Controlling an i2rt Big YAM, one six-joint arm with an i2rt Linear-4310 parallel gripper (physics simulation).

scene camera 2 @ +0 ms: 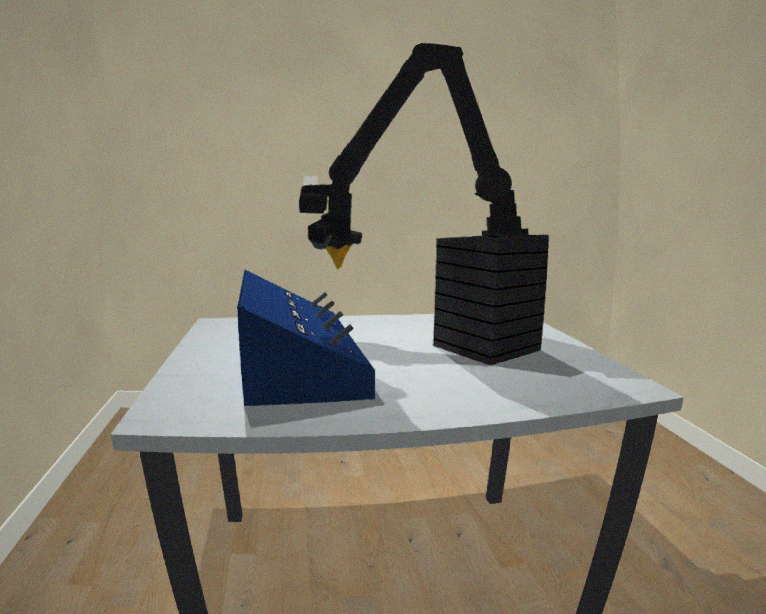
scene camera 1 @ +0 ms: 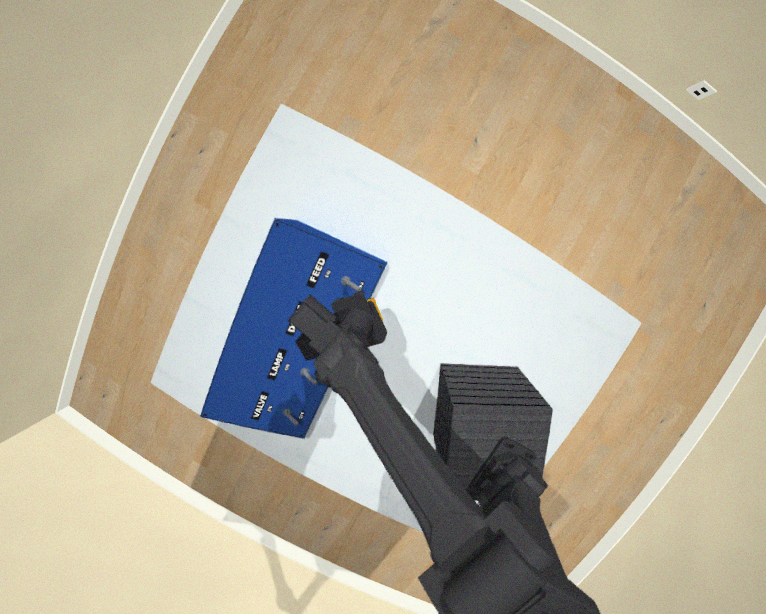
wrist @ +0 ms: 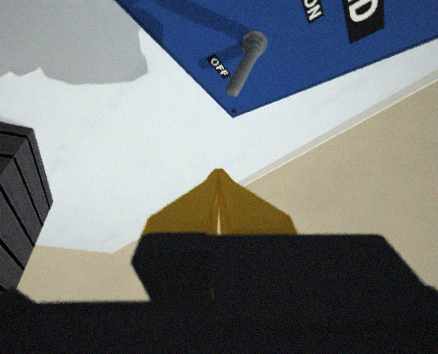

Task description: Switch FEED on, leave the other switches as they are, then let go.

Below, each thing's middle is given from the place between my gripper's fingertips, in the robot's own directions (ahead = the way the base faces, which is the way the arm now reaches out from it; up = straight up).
Labels:
Right now the blue switch panel (scene camera 1: 259, 378) is 190 mm to the left of my hand, 120 mm ahead of it and 110 mm below it.

